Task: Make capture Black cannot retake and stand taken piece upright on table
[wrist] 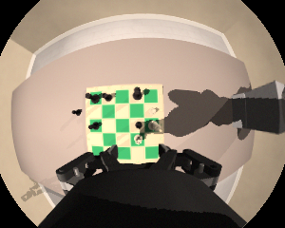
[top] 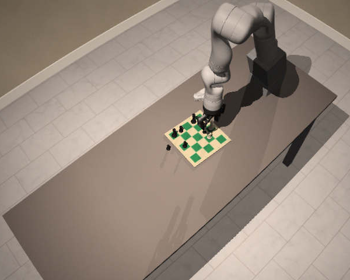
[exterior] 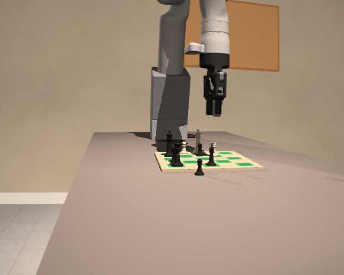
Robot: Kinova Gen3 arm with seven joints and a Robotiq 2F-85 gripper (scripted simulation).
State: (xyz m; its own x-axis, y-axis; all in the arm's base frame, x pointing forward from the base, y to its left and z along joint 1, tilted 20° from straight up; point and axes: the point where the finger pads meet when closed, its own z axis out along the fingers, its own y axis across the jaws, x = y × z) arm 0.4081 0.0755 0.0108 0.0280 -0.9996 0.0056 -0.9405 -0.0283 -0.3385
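Now: hand 100 mm above the white rook. The rest, counted from my hand: white pawn: 100 mm below, 70 mm to the right, 40 mm behind; board: 120 mm below, 40 mm ahead, 30 mm to the right; white king: 80 mm below, 40 mm behind, 30 mm to the right.
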